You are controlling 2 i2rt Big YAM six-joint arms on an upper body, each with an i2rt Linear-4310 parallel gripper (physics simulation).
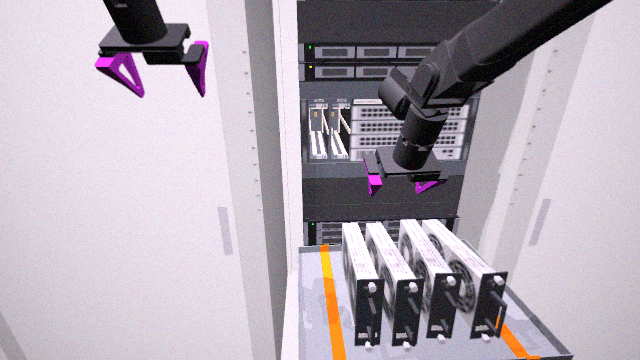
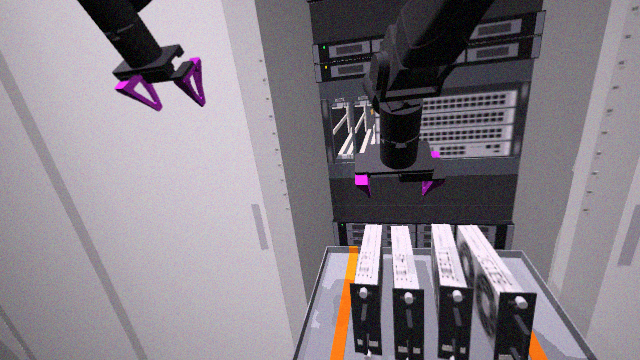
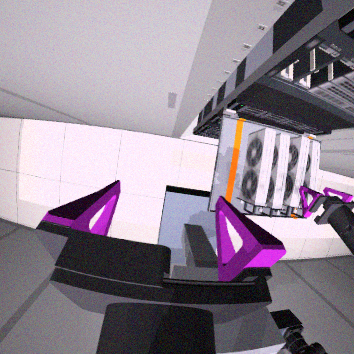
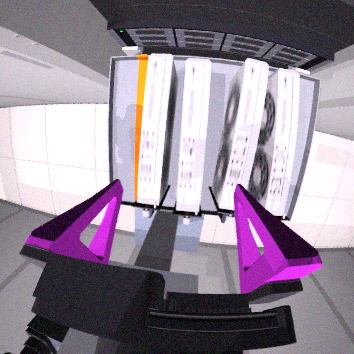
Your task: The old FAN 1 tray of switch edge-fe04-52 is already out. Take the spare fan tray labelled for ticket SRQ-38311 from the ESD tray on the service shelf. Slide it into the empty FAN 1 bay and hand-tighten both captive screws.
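Four white fan trays with black front plates stand upright in the grey ESD tray [image 1: 310, 300] [image 2: 324, 300] [image 4: 122, 160]. The SRQ-38311 fan tray [image 1: 425, 252] [image 2: 446, 257] [image 4: 246, 120] is third from the left; its number is blurred now. Its upper captive screw [image 1: 450, 281] [image 2: 457, 296] is white. The switch [image 1: 360, 127] [image 2: 467, 120] has two open bays at its left end; the left bay [image 1: 318, 132] [image 2: 341, 131] has no readable label. My right gripper [image 1: 395, 193] [image 2: 397, 194] [image 4: 176, 186] is open and empty, above the fan trays. My left gripper [image 1: 173, 95] [image 2: 181, 107] [image 3: 169, 192] is open and empty, far left.
The other fan trays [image 1: 367, 255] [image 1: 395, 255] [image 1: 462, 250] stand close on both sides of the third one. An orange strip [image 1: 331, 305] [image 2: 345, 305] runs along the tray's left part. A white cabinet panel [image 1: 165, 200] lies left. My right arm [image 2: 400, 125] covers part of the switch.
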